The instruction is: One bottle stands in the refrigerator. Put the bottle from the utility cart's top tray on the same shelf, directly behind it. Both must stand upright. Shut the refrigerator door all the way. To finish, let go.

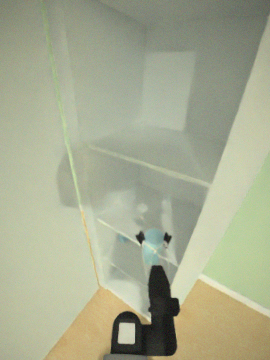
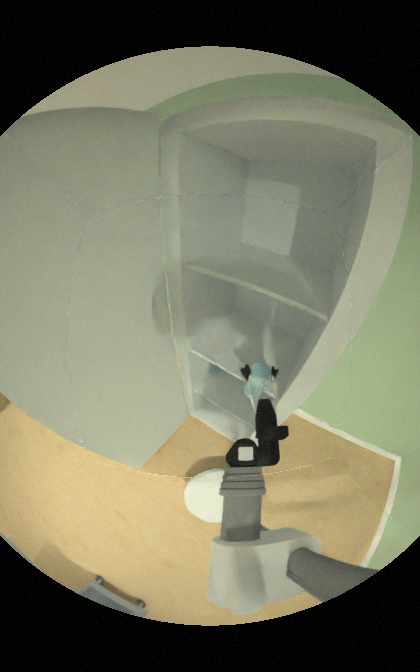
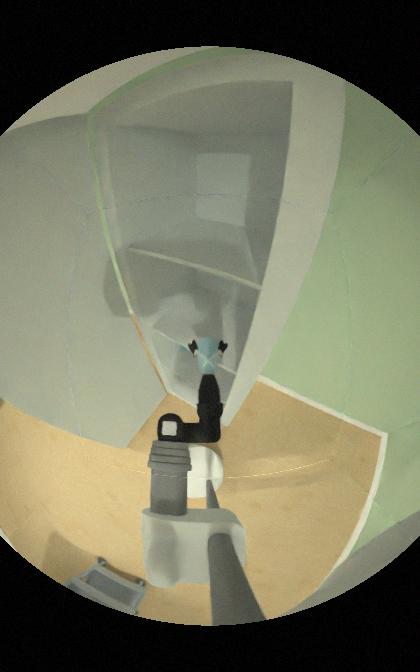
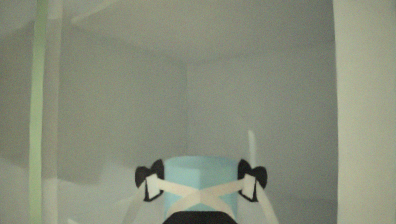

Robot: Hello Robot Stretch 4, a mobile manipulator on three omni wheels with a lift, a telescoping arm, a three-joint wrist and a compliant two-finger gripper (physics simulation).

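Frame: origin at the robot's base, x back, y right, z up, level; centimetres.
Seen in the pictures: gripper, fingertip midpoint: (image 1: 153, 232).
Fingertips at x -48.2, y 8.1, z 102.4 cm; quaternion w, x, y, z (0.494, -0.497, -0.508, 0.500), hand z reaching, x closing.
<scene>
Pixels of each thing's middle, then the offset from my fingertips to it. "spot": a spot on its surface instead.
- bottle's top at a spot on its surface: (image 4: 201, 164) (image 1: 155, 239) spot: dx +4.7, dy +0.1, dz +1.9 cm
- second blue bottle at the middle of its body: (image 1: 128, 233) dx -36.7, dy -11.0, dz -50.2 cm
My gripper (image 1: 154, 238) (image 2: 260, 372) (image 3: 208, 346) (image 4: 200, 172) is shut on a light-blue bottle, its fingertips on both sides of it. The bottle's top (image 1: 153, 234) (image 2: 259, 369) (image 3: 207, 343) (image 4: 201, 164) looks roughly upright; its lower part is partly hidden by the gripper. It is at the refrigerator's open front, by a shelf edge (image 1: 120, 231) (image 2: 215, 364). A second blue bottle (image 1: 122, 238) (image 2: 216, 369) shows in part below that edge, left of the gripper; its base is hidden. The refrigerator door (image 1: 30, 165) (image 2: 115, 300) (image 3: 50, 300) stands open at the left.
Another shelf edge (image 1: 150, 165) (image 2: 260, 290) (image 3: 200, 268) lies higher up. The refrigerator's right side wall (image 1: 225, 170) (image 3: 300, 200) is close to the gripper's right. A grey cart (image 2: 111, 601) (image 3: 95, 596) stands at the lower left. A white round object (image 2: 204, 495) is beneath the arm.
</scene>
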